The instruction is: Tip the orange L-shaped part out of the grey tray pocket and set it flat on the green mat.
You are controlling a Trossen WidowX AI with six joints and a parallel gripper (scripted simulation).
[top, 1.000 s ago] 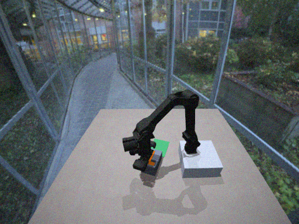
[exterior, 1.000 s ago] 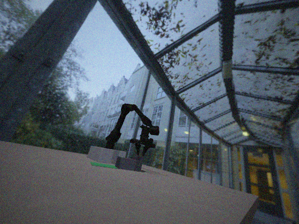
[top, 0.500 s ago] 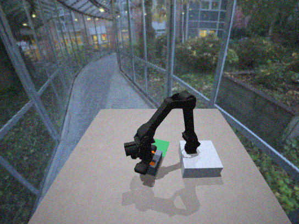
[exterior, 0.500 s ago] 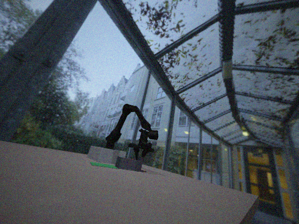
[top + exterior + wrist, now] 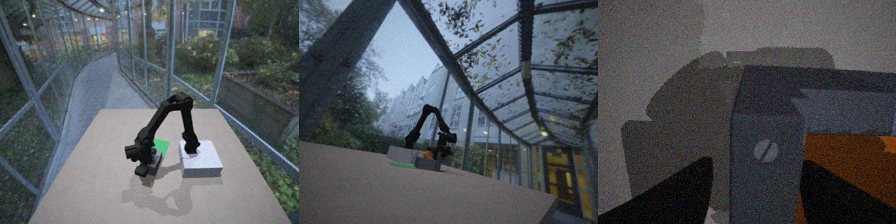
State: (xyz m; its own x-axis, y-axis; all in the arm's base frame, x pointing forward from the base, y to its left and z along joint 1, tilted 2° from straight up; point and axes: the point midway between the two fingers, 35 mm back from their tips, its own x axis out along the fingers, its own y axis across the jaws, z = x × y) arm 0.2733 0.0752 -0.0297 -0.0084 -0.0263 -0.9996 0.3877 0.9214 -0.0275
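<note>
My gripper tip is 30 mm past the orange L-shaped part, 50 mm to the left of it and 10 mm below it. From my gripper tip the other things lie so: green mat: 90 mm behind, 200 mm to the right, 50 mm below.
</note>
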